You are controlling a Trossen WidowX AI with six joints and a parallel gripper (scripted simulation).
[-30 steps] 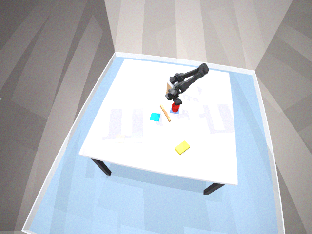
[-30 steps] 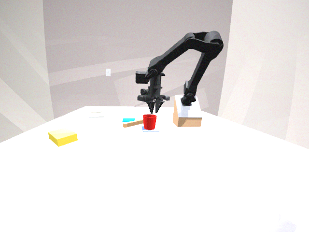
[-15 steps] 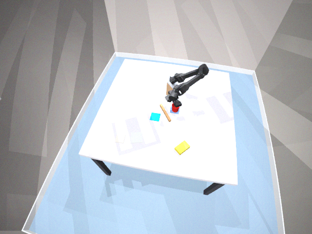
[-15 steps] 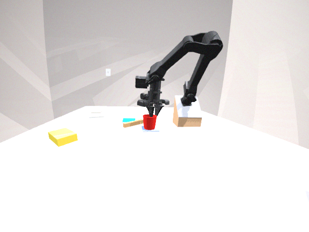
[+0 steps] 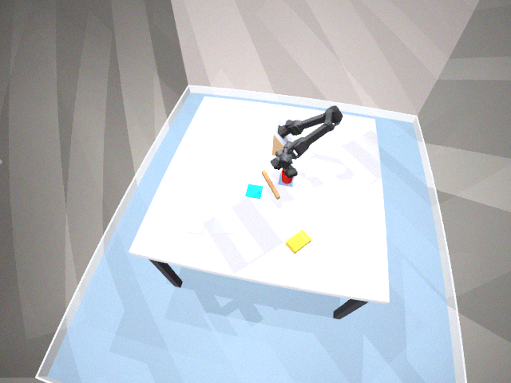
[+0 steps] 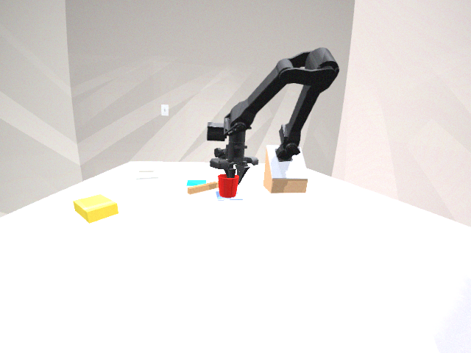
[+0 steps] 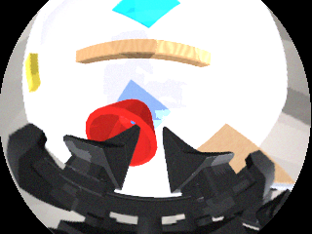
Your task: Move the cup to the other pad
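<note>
The pale blue pad lies 20 mm ahead of my gripper tip, 10 mm to the left of it and 40 mm below it. From my gripper tip the other things lie so: red cup (30 mm ahead, 10 mm to the left); wooden stick (80 mm ahead, 70 mm to the right, 30 mm below); cyan pad (140 mm ahead, 160 mm to the right, 40 mm below).
</note>
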